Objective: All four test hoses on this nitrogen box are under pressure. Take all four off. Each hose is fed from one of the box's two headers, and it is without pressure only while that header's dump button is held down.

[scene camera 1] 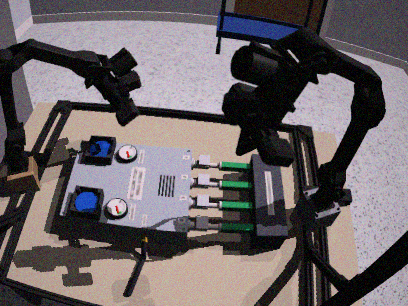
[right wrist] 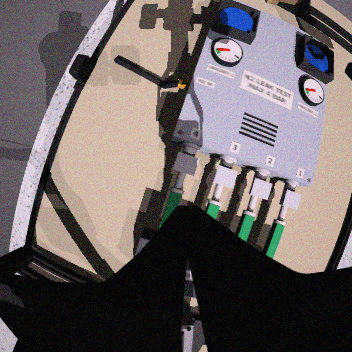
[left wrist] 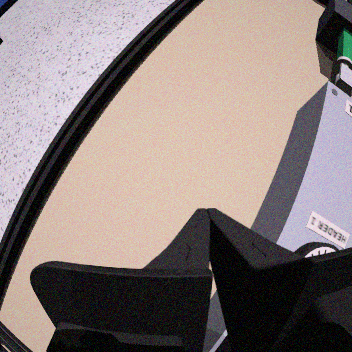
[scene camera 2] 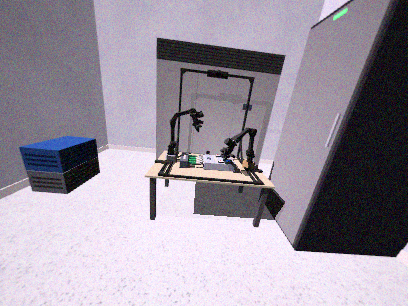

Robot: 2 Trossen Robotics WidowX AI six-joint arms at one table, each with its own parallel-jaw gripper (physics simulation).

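Seen in the pictures: left gripper, between the fingertips: [left wrist: 205, 217] [scene camera 2: 223, 161]; right gripper, between the fingertips: [scene camera 1: 238, 154] [right wrist: 185, 214] [scene camera 2: 198, 132]; left arm's base, origin of its link: [scene camera 1: 19, 165] [scene camera 2: 249, 161]; right arm's base, origin of its link: [scene camera 1: 322, 201] [scene camera 2: 170, 154].
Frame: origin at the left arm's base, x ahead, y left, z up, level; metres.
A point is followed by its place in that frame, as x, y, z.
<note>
The grey nitrogen box [scene camera 1: 105, 175] {0.286, -0.115, -0.004} [left wrist: 320, 160] {0.465, -0.066, -0.004} [right wrist: 220, 117] {0.421, -0.265, -0.004} lies on the table. Its upper blue dump button [scene camera 1: 104, 148] {0.302, -0.028, 0.012} [right wrist: 316, 57] {0.287, -0.026, 0.012}, by header 1, and lower blue dump button [scene camera 1: 86, 201] {0.214, -0.200, 0.012} [right wrist: 237, 19] {0.216, -0.202, 0.012} are untouched. Green hoses 1 [scene camera 1: 235, 165] {0.657, -0.175, -0.018} [right wrist: 275, 240] {0.653, -0.168, -0.020}, 2 [scene camera 1: 236, 184] {0.632, -0.238, -0.019} [right wrist: 246, 227] {0.617, -0.229, -0.019}, 3 [scene camera 1: 236, 205] {0.603, -0.303, -0.019} [right wrist: 213, 210] {0.578, -0.289, -0.019} and 4 [scene camera 1: 237, 227] {0.577, -0.369, -0.019} [right wrist: 171, 207] {0.566, -0.360, -0.019} are on their ports; hose 4 is shadowed. My left gripper [scene camera 1: 128, 118] {0.411, 0.040, 0.055} [left wrist: 205, 217] {0.411, 0.040, 0.055} is shut and empty, raised beyond the box's upper edge. My right gripper [scene camera 1: 265, 147] [right wrist: 185, 214] {0.529, -0.360, 0.268} is shut and empty, high above the hose side.
A dark block [scene camera 1: 270, 195] {0.700, -0.314, -0.003} holds the hoses' far ends. Two round gauges [scene camera 1: 127, 153] {0.366, -0.068, 0.013} [scene camera 1: 117, 208] {0.295, -0.242, 0.012} with red needles sit beside the buttons. A black bent pipe [scene camera 1: 134, 275] {0.284, -0.405, -0.071} [right wrist: 140, 71] {0.293, -0.400, -0.071} sticks out at the box's lower side. Black rails [scene camera 1: 165, 111] {0.548, 0.155, -0.064} edge the table.
</note>
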